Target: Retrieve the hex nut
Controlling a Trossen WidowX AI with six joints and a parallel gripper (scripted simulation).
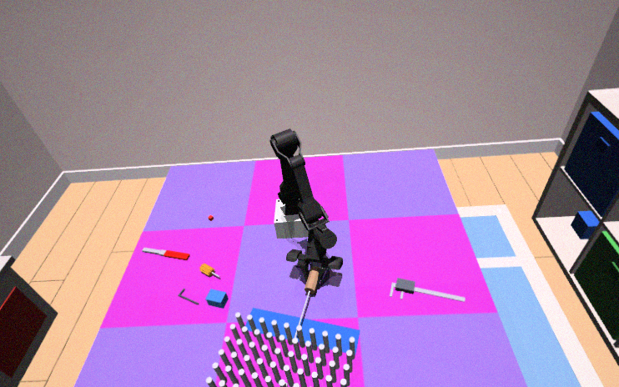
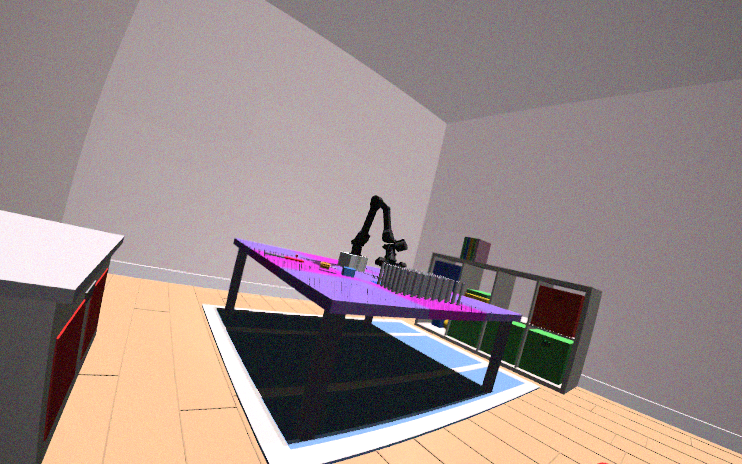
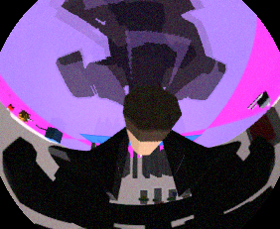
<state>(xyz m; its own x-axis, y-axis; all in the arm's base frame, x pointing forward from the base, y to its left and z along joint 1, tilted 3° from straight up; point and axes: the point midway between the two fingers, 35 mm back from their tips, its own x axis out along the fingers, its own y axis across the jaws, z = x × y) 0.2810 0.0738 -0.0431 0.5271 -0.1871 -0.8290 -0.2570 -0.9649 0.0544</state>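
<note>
Right now my gripper tip is 15 cm short of the blue taped strip, 4 cm to the left of it and 3 cm above it. Also, from my gripper tip: small screwdriver: 38 cm to the right, 8 cm behind, 1 cm below; then hook tool: 9 cm ahead, 2 cm to the right; then blue cube: 33 cm to the right, 4 cm ahead, 1 cm below.
</note>
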